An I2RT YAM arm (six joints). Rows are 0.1 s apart.
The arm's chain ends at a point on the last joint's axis. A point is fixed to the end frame.
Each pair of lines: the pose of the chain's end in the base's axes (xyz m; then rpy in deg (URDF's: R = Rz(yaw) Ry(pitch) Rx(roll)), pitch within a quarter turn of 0, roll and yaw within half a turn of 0), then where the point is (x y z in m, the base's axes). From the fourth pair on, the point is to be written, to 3 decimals.
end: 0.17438 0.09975 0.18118 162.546 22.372 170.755
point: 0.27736 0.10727 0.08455
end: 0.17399 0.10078 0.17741 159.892 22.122 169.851
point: 0.27724 0.11263 0.08150
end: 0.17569 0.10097 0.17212 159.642 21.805 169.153
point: 0.27861 0.11221 0.07578
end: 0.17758 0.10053 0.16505 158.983 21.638 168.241
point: 0.281 0.112 0.069
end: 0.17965 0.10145 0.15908 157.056 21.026 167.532
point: 0.282 0.116 0.063
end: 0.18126 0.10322 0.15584 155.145 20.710 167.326
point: 0.284 0.121 0.060
